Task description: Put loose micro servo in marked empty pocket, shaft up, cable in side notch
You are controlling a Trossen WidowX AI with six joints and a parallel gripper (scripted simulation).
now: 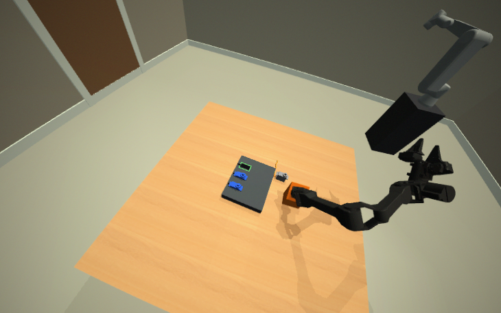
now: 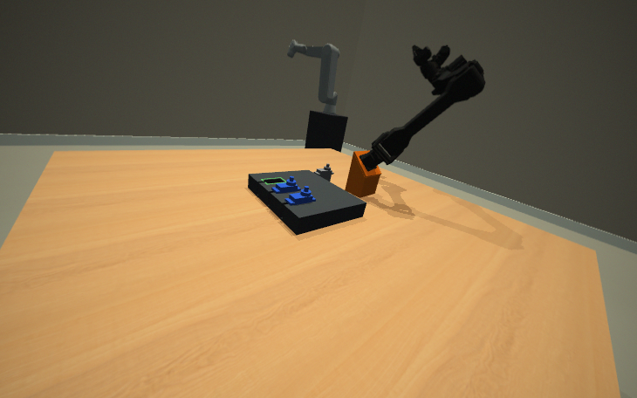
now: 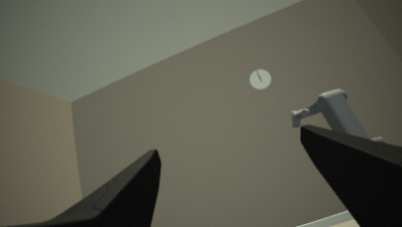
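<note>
My gripper tip is now 590 mm short of the dark deck, 540 mm above it and 40 mm to the right of it.
</note>
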